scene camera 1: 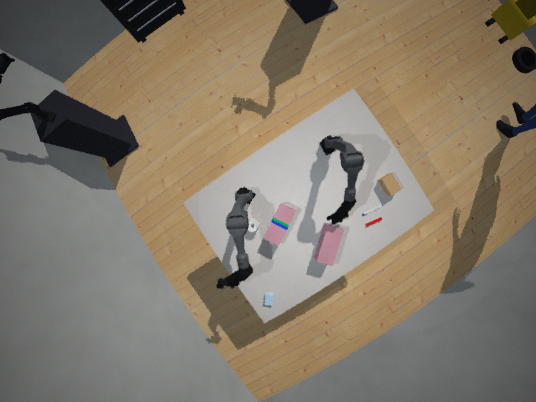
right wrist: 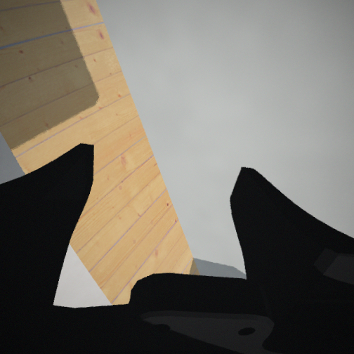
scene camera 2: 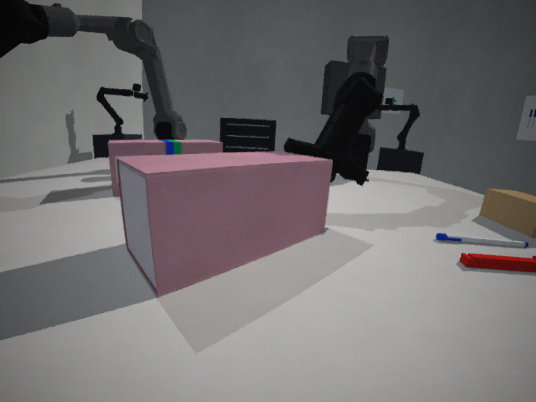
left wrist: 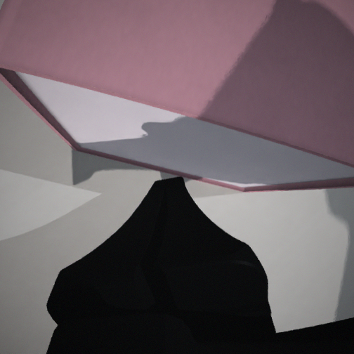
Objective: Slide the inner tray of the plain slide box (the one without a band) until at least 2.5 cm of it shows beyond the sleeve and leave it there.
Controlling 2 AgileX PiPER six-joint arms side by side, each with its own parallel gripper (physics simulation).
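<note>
The plain pink slide box (scene camera 1: 330, 245) (scene camera 2: 235, 215) (left wrist: 125, 55) lies on the table, without a band. Its pale inner tray (scene camera 2: 137, 220) (left wrist: 100, 112) shows at both ends, about level with or slightly inside the sleeve rims. My left gripper (scene camera 1: 331, 220) (left wrist: 172, 195) is shut and empty, its tips close to the box's upper end in scene camera 1; contact cannot be told. My right gripper (scene camera 1: 220, 284) (right wrist: 166, 173) is open and empty, far from the box at the lower left. The other pink box (scene camera 1: 276, 235) (scene camera 2: 137, 149) has a green and blue band.
A tan block (scene camera 1: 389, 184) (scene camera 2: 510, 211), a white and blue pen (scene camera 1: 372, 210) (scene camera 2: 490, 242) and a red object (scene camera 1: 373, 222) (scene camera 2: 500, 262) lie to the right. A light blue object (scene camera 1: 269, 299) lies near the lower table corner. A small white object (scene camera 1: 253, 226) is beside the right arm.
</note>
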